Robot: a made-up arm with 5 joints.
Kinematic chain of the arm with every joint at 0, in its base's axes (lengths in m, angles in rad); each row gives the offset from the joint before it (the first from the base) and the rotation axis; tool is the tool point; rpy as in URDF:
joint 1: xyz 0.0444 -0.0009 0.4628 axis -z
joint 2: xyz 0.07 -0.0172 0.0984 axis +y
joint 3: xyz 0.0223 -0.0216 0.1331 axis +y
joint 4: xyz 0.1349 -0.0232 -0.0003 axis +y
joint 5: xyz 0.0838 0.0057 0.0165 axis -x
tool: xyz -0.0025 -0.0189 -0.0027 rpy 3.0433 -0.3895 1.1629
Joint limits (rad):
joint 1: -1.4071..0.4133
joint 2: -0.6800..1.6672
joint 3: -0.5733..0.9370
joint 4: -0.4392..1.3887
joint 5: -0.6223..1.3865
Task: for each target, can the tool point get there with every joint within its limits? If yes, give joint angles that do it. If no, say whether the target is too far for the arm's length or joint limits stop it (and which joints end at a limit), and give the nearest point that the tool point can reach.
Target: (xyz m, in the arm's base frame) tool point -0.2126 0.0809 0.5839
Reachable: no: joint limits stop it (at a limit: joint 1, joint 2, joint 3, joint 5) | nearest point 0.0204 -0.0585 0.4872 | short by 0.288 m
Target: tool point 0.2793 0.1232 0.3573
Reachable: yes | joints -0.7711 1.3516 -0.0093 0.1224 -0.1289
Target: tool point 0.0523 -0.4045 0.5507
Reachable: no: joint limits stop it (at a limit: joint 1) | nearest point 0.1692 -0.1380 0.5507 | short by 0.291 m
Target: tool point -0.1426 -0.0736 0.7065
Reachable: no: joint limits stop it (at a limit: joint 1, joint 2, joint 3, joint 4) | nearest point 0.0210 -0.0609 0.8834 | short by 0.241 m
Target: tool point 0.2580 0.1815 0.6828
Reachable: yes | joints -0.9754 -0.2999 0.3699 0.2245 0.4423
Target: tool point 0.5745 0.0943 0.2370
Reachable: no: too far | nearest point 0.3884 0.0609 0.3681 | short by 0.230 m
